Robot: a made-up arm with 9 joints.
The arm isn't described. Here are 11 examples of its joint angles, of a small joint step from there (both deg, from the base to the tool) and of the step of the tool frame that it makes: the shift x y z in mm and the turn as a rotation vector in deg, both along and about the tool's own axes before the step.
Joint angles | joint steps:
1: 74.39 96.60 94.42 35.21 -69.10 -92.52 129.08 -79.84 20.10 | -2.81 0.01 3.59 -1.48 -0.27 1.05 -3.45 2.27 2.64
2: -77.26 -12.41 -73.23 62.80 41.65 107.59 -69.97 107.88 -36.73 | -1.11 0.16 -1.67 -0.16 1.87 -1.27 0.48 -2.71 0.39
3: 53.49 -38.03 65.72 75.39 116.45 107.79 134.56 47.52 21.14 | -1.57 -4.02 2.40 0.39 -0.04 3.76 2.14 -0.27 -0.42
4: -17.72 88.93 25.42 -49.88 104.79 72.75 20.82 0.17 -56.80 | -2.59 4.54 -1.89 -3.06 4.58 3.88 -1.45 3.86 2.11
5: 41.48 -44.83 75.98 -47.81 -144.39 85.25 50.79 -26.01 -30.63 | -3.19 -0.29 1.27 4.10 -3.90 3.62 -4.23 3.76 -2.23
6: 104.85 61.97 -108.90 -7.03 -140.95 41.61 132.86 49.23 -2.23 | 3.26 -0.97 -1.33 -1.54 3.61 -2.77 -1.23 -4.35 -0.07
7: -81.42 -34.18 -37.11 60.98 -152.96 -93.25 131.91 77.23 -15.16 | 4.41 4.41 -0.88 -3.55 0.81 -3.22 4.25 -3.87 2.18
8: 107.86 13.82 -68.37 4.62 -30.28 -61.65 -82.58 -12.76 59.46 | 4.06 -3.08 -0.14 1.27 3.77 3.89 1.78 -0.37 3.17
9: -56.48 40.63 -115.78 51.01 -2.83 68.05 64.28 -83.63 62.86 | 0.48 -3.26 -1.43 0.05 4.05 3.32 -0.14 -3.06 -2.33
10: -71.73 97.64 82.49 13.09 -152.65 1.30 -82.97 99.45 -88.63 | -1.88 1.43 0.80 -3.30 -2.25 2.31 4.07 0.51 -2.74
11: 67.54 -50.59 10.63 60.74 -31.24 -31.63 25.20 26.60 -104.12 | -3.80 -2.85 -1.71 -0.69 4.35 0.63 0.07 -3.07 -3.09
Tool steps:
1: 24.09 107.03 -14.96 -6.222 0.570 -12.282
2: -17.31 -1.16 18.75 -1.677 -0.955 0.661
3: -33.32 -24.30 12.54 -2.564 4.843 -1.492
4: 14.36 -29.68 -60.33 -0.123 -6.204 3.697
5: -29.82 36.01 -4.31 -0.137 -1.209 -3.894
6: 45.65 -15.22 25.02 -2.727 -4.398 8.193
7: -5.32 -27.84 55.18 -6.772 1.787 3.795
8: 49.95 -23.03 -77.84 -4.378 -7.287 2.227
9: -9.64 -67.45 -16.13 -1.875 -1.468 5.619
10: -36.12 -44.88 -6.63 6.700 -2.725 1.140
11: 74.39 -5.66 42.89 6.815 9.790 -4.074
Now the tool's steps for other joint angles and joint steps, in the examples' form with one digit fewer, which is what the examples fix.
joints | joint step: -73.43 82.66 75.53 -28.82 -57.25 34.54 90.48 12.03 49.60 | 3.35 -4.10 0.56 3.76 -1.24 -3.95 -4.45 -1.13 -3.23
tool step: 96.3 49.0 -26.0 6.03 -12.11 1.01
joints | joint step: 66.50 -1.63 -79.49 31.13 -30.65 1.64 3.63 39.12 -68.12 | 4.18 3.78 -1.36 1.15 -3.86 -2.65 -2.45 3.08 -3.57
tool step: -48.4 6.1 -72.4 0.80 -13.53 1.41
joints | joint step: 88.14 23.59 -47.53 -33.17 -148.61 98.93 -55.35 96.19 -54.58 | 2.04 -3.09 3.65 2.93 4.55 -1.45 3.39 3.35 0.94
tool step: -1.9 12.0 9.6 -5.49 0.48 -1.52
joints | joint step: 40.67 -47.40 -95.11 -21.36 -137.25 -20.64 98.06 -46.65 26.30 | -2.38 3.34 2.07 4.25 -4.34 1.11 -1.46 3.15 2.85
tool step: 36.0 29.6 -84.8 -2.73 -6.62 -5.79
